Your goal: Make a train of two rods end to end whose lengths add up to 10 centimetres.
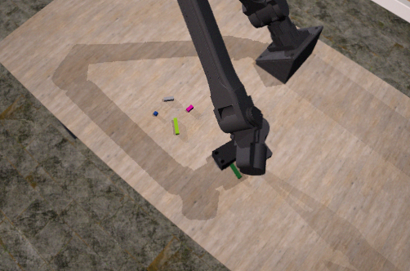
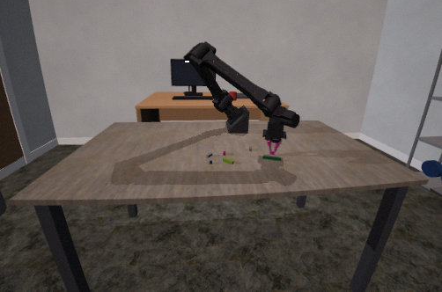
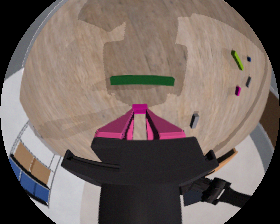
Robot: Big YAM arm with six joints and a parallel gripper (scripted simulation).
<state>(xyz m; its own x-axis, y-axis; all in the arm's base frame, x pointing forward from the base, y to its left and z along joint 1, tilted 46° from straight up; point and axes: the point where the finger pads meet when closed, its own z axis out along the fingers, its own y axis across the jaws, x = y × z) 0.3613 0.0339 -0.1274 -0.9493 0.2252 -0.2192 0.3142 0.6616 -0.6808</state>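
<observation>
My gripper is now 4 cm short of the green rod, 2 cm to the left of it and 1 cm above it. The rest, counted from my hand: blue rod: 6 cm ahead, 29 cm to the right, 1 cm below; lime rod: 5 cm ahead, 21 cm to the right, 1 cm below.
</observation>
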